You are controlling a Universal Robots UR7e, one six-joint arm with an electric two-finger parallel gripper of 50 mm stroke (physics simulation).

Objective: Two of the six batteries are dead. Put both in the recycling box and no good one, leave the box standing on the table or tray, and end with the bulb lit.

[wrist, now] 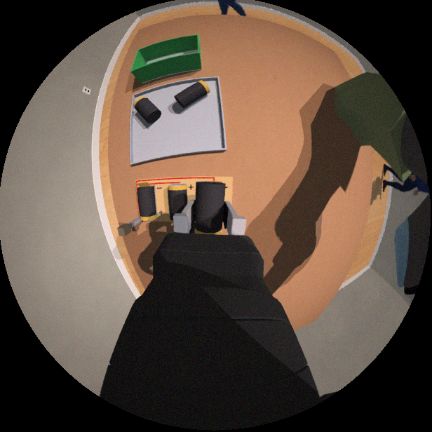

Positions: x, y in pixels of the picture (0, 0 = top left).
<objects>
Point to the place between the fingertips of my gripper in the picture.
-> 209, 208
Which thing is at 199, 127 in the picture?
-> A grey tray.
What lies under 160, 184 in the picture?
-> A wooden battery board.
</objects>
